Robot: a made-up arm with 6 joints.
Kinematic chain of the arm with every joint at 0, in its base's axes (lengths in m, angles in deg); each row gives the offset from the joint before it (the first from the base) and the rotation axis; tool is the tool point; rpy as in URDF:
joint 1: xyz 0 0 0.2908 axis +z
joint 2: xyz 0 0 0 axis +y
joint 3: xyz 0.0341 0 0.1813 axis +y
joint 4: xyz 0.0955 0 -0.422 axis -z
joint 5: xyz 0 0 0 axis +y
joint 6: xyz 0.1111 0 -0.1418 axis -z
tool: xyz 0 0 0 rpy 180 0 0
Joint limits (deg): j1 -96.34..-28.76 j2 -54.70..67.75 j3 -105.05..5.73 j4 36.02..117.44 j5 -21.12..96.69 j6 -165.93..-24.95
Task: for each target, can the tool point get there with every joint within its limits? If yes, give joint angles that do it. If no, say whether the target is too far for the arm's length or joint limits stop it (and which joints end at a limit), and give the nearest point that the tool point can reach.
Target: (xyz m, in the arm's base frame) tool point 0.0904 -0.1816 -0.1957
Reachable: yes | joints -60.61 38.71 -35.29 72.73 34.64 -81.68
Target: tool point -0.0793 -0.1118 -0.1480
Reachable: yes | joints -74.66 31.34 -17.07 84.09 1.79 -145.15
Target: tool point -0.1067 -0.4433 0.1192
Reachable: yes | joints -86.46 -6.43 -32.75 86.93 -9.99 -109.92
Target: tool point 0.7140 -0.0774 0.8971
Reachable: no: too far | nearest point 0.5112 -0.1482 0.7657 | short by 0.252 m
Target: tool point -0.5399 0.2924 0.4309
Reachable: no: joint limits stop it (at a limit: joint 1, joint 2, joint 3, joint 4) | nearest point -0.2641 0.2339 0.1845 | short by 0.374 m
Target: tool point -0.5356 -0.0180 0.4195
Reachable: no: joint limits stop it (at a limit: joint 1, joint 2, joint 3, joint 4, joint 5) | nearest point -0.3338 0.0266 0.1585 | short by 0.333 m
